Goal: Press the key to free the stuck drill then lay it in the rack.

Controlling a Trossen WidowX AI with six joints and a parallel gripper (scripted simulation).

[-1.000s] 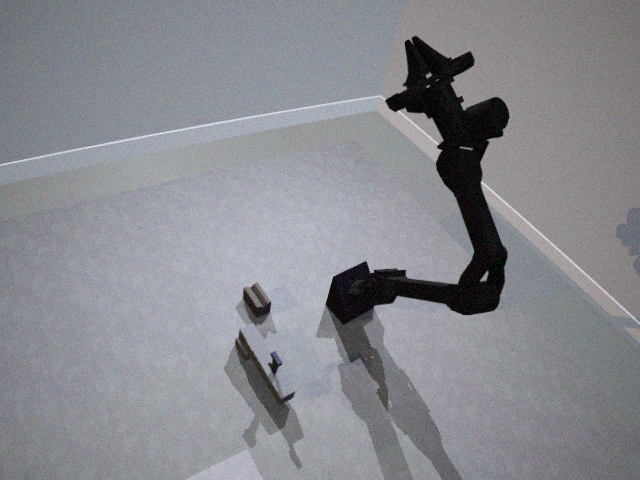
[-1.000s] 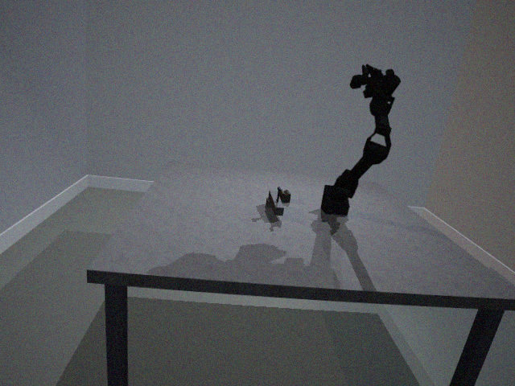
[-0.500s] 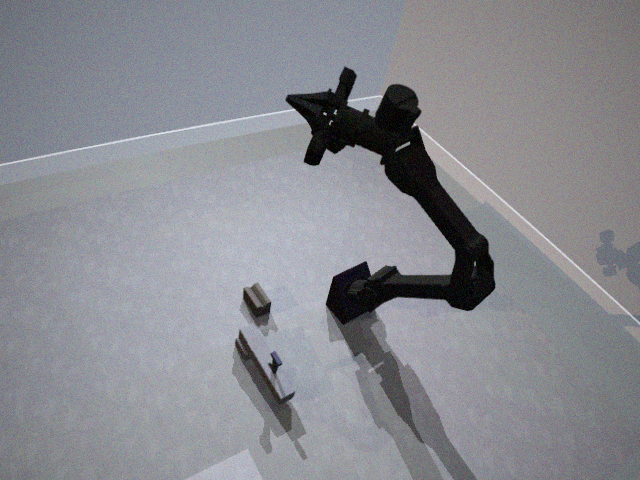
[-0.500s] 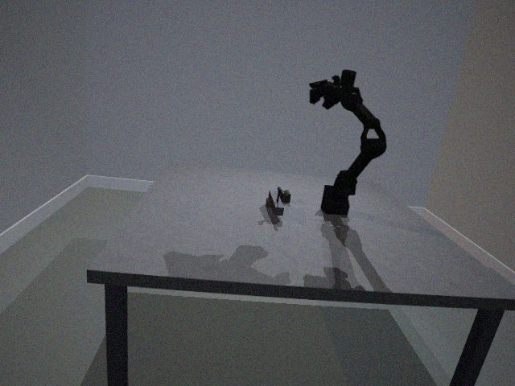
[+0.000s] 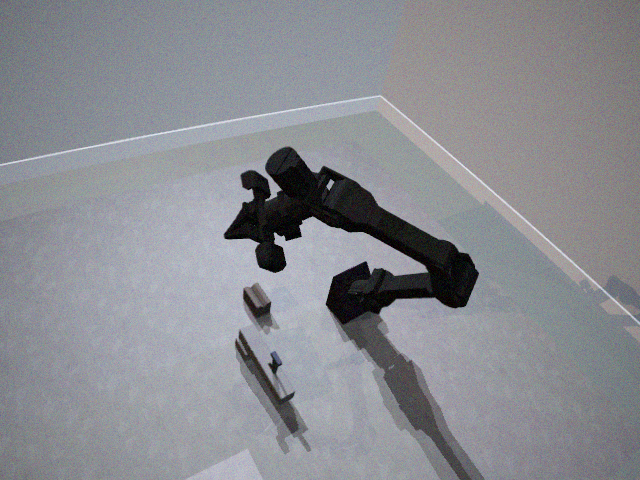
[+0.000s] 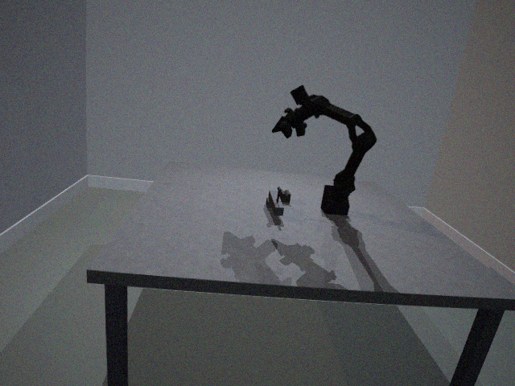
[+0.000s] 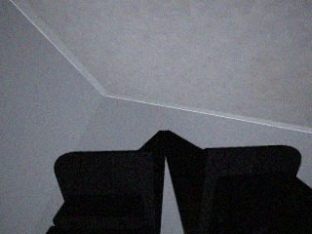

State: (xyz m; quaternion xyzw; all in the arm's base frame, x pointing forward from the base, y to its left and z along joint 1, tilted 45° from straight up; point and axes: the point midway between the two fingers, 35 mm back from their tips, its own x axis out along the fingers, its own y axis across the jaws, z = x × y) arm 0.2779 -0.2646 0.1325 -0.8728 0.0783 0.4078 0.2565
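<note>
Now: the key 20 mm behind my gripper tip, 170 mm to the left of it and 240 mm below it. Also, from my gripper tip: rack: 110 mm behind, 30 mm to the right, 300 mm below; then drill: 20 mm behind, 110 mm to the left, 280 mm below; then grey fixture: 20 mm behind, 130 mm to the left, 290 mm below.
</note>
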